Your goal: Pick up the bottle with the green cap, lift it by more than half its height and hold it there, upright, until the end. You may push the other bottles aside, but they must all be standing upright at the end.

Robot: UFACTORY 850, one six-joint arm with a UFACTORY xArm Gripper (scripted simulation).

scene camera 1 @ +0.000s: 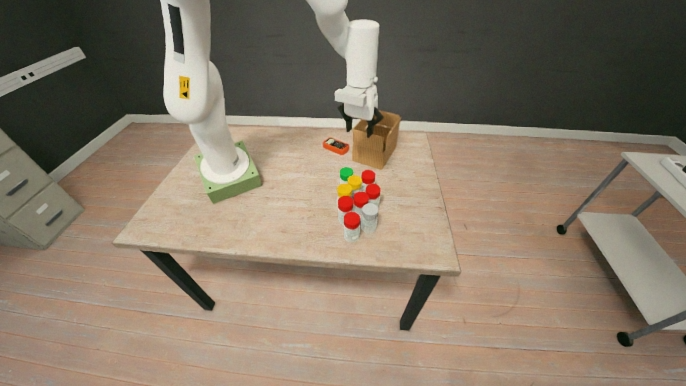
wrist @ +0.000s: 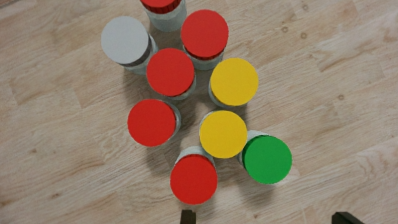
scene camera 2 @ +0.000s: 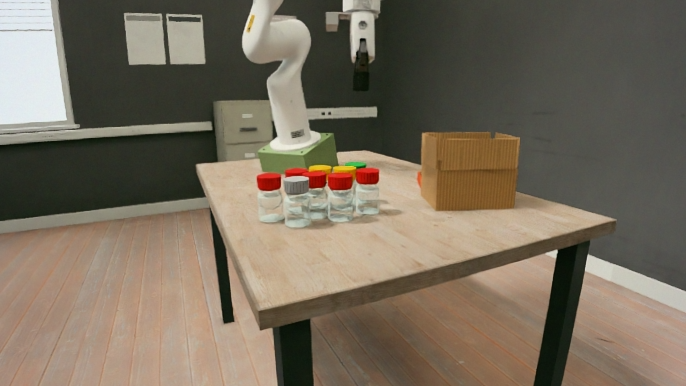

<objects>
cardboard box: scene camera 1; scene camera 2; not seen in the wrist view (out of frame)
same spot on cardboard box: (scene camera 2: 478,173) = (scene camera 1: 391,142)
</objects>
